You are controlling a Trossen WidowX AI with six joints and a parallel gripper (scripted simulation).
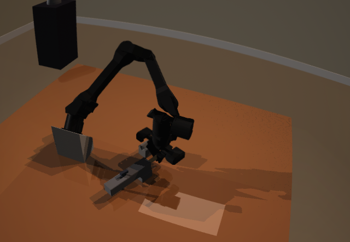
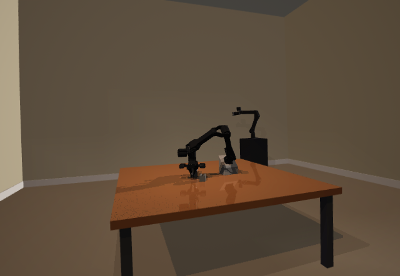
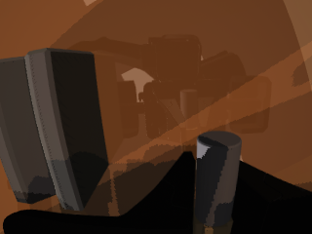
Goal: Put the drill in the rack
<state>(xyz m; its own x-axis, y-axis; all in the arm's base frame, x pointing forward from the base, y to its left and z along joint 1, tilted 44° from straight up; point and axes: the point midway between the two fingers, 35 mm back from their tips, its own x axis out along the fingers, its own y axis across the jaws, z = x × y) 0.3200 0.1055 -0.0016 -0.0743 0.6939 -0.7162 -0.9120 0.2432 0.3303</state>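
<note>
Now: gripper tip 2 cm past the drill, 4 cm to the left of it and 3 cm below it. The rest, counted from my gripper tip: grey housing (6 cm behind, 13 cm to the right, 2 cm above); then rack (6 cm behind, 5 cm to the left); then dark key (7 cm behind, 16 cm to the right, 4 cm above).
</note>
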